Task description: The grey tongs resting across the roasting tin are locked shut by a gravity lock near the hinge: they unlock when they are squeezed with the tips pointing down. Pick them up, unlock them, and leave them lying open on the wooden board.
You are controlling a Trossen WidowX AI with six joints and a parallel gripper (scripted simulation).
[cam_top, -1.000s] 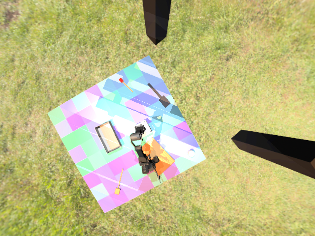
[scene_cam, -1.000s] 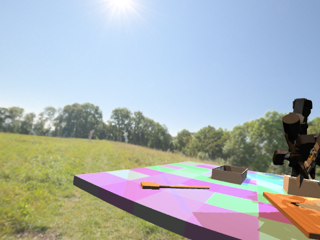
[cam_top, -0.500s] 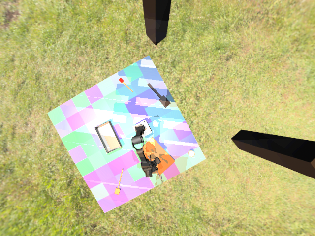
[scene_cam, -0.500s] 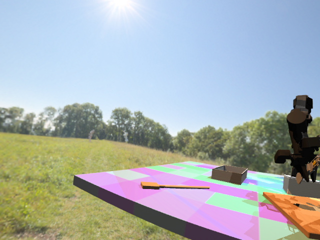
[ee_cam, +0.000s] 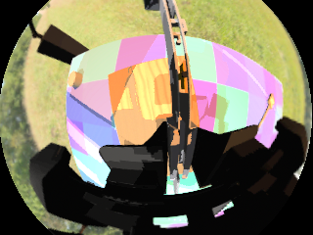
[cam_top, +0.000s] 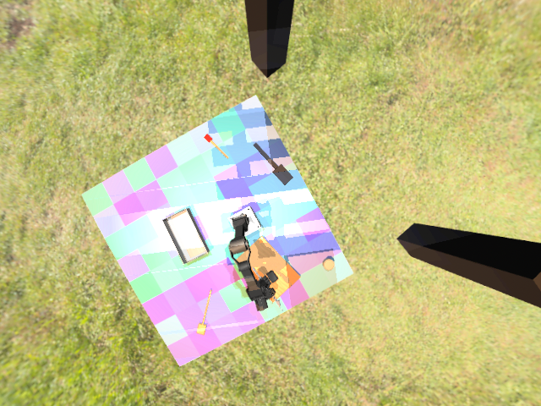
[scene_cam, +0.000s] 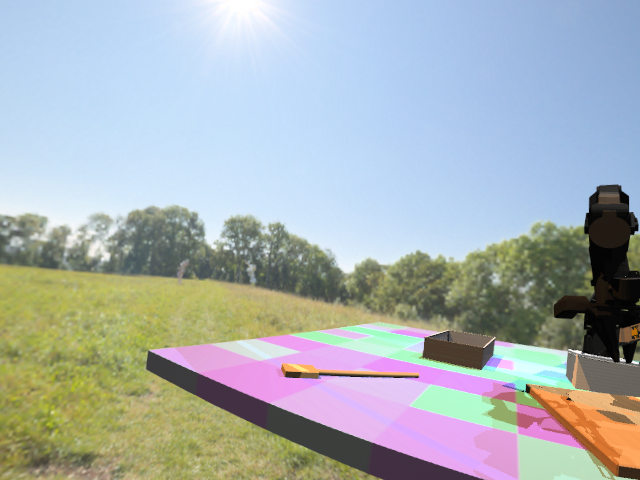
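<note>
The wooden board is 4 cm behind my gripper tip, 2 cm to the right of it and 10 cm below it. Round my gripper tip: roasting tin (21 cm ahead, 51 cm to the right, 8 cm below); dark spatula (49 cm behind, 49 cm to the right, 11 cm below); small white disc (35 cm behind, 20 cm to the left, 9 cm below).
</note>
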